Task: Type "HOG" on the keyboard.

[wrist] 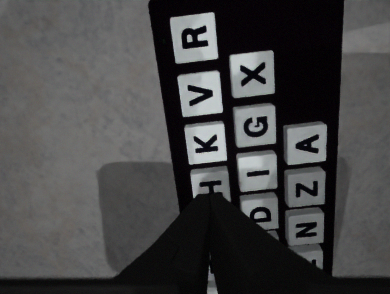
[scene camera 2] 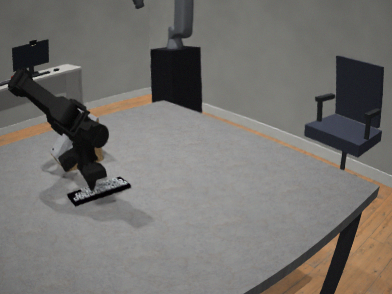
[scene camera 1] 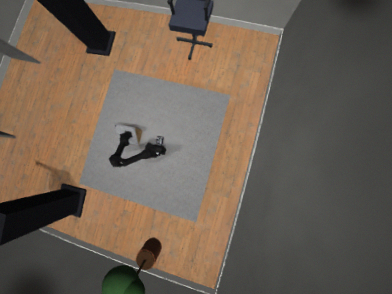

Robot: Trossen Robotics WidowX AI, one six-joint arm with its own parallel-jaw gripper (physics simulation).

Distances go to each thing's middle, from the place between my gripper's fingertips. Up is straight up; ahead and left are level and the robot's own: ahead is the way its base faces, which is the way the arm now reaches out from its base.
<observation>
The black keyboard (scene camera 2: 101,192) lies 20 mm behind my hand, 30 mm to the left of it and 20 mm below it.
</observation>
